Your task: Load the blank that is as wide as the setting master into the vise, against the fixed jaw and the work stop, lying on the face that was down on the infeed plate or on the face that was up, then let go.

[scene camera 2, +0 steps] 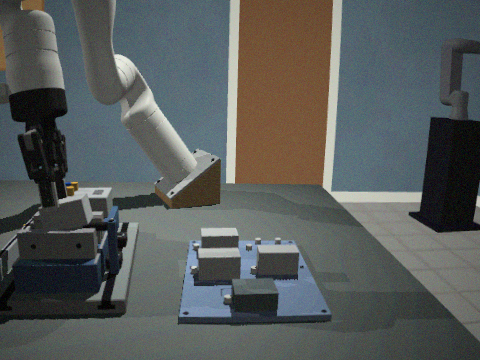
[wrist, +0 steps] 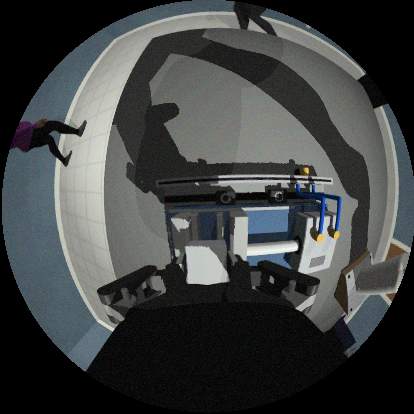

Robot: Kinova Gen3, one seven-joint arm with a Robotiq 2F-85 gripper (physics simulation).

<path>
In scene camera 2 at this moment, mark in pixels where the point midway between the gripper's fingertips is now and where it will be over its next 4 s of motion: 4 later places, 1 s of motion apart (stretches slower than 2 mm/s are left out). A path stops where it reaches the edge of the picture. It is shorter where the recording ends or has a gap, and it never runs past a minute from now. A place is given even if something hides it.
My gripper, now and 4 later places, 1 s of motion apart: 56, 208; 50, 207; 39, 210; 49, 215; 39, 197
</path>
